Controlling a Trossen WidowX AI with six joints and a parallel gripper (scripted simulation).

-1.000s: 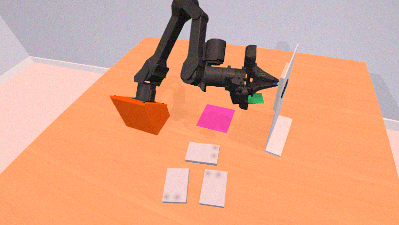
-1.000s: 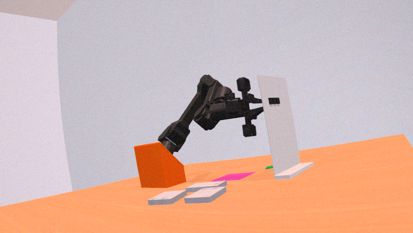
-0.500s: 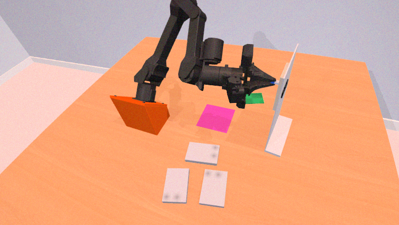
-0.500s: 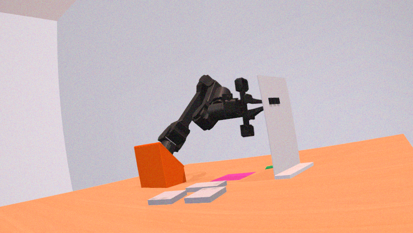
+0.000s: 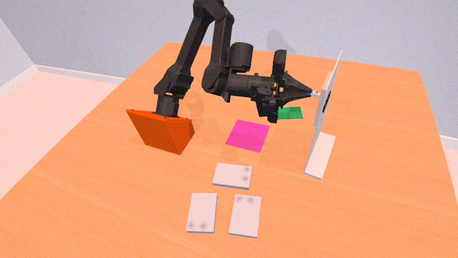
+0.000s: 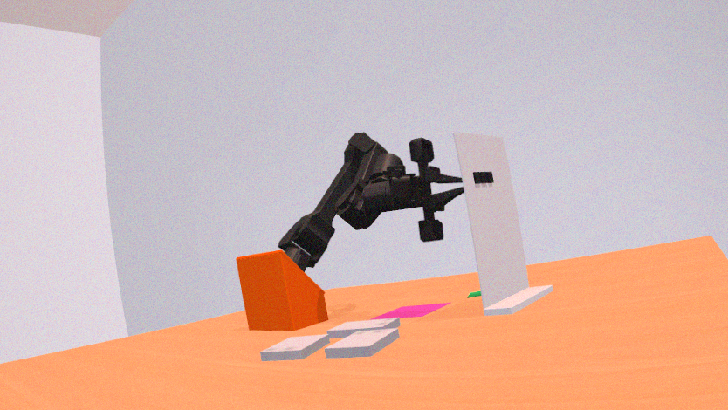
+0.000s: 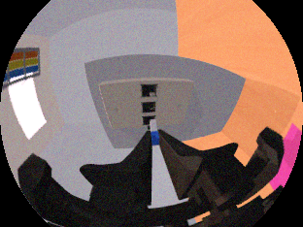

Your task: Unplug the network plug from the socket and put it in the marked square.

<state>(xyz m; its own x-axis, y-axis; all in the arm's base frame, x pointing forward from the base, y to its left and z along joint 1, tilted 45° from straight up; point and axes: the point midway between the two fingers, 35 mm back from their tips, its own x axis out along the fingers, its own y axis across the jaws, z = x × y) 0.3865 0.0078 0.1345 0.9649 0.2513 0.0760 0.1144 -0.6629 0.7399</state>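
The magenta square lies 220 mm below my gripper tip, 180 mm behind it and 10 mm to the right of it. Round my gripper tip: upright white panel 80 mm below, 40 mm ahead, 10 mm to the right; then network plug 10 mm ahead.
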